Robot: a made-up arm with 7 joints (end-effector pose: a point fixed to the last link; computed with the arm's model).
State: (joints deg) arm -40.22 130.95 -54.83 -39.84 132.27 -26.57 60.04
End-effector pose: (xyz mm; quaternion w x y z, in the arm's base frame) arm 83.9 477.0 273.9 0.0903 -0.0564 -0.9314 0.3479
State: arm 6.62 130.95 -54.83 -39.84 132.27 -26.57 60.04
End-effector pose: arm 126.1 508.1 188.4 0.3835 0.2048 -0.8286 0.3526
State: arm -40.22 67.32 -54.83 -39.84 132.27 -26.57 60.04
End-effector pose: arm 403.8 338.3 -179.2 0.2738 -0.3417 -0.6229 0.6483
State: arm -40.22 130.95 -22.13 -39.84 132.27 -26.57 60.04
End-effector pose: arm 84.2 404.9 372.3 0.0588 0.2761 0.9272 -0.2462
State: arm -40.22 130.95 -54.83 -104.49 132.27 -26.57 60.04
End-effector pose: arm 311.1 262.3 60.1 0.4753 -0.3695 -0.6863 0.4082
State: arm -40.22 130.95 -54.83 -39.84 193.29 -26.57 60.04
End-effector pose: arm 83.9 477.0 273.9 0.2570 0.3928 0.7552 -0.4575
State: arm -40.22 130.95 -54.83 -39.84 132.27 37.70 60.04
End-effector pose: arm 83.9 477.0 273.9 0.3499 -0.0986 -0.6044 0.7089
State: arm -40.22 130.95 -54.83 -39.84 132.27 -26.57 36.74
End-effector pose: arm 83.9 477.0 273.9 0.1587 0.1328 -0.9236 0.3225
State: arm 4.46 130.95 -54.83 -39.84 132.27 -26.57 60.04
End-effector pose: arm 125.8 506.5 192.9 0.3710 0.1932 -0.8366 0.3537
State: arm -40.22 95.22 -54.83 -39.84 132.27 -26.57 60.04
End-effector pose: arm 290.4 474.5 13.0 0.2007 -0.2247 -0.7884 0.5364
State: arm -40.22 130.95 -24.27 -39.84 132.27 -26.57 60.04
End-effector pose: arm 86.3 409.9 366.2 0.0491 0.2622 0.9298 -0.2536
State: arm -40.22 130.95 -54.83 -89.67 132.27 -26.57 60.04
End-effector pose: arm 290.3 334.0 112.7 0.3962 -0.3047 -0.7653 0.4055
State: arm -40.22 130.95 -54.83 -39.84 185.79 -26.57 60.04
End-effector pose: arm 83.9 477.0 273.9 0.2163 0.3557 0.7897 -0.4506
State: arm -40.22 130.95 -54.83 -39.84 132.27 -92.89 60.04
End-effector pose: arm 83.9 477.0 273.9 0.2055 -0.0050 0.9693 0.1347
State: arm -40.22 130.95 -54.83 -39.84 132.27 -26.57 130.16
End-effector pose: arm 83.9 477.0 273.9 0.1259 0.5812 0.7300 -0.3367
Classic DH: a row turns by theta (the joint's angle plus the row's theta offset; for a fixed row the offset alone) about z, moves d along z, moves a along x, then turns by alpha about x. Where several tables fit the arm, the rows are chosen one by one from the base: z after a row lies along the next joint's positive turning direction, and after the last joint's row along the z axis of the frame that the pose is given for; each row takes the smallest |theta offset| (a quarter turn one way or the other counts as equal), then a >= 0, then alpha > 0; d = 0 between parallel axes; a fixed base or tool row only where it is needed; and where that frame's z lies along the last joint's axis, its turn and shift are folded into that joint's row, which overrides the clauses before.
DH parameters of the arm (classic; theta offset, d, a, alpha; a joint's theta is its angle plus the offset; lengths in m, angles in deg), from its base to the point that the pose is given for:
base (fixed): 0 0 0 -70
joint 1: 90 0 0 90
joint 2: 70 0 0 -90
joint 3: -90 -0.2152 0.0242 -90
joint 4: 0 0 -0.0426 90
joint 5: 0 -0.3516 0 -90
joint 6: 0 0 0 90
joint 7: 0 0 0 0

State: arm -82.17 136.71 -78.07 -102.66 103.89 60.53 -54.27
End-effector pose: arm 256.7 291.7 152.2 0.8709 0.2490 -0.2238 -0.3597
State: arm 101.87 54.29 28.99 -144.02 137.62 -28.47 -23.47
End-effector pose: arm 59.0 161.7 -206.6 0.7233 0.0111 -0.4673 0.5082
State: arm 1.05 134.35 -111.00 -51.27 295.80 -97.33 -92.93
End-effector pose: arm -98.1 511.7 147.7 0.1072 -0.6200 -0.1875 -0.7543
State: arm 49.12 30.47 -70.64 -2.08 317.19 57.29 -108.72
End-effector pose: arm -422.9 226.3 -304.6 0.4462 0.4068 -0.4788 0.6373
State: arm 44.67 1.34 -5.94 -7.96 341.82 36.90 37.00
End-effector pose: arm -356.8 -35.7 -443.3 0.7977 0.1610 0.5535 0.1772
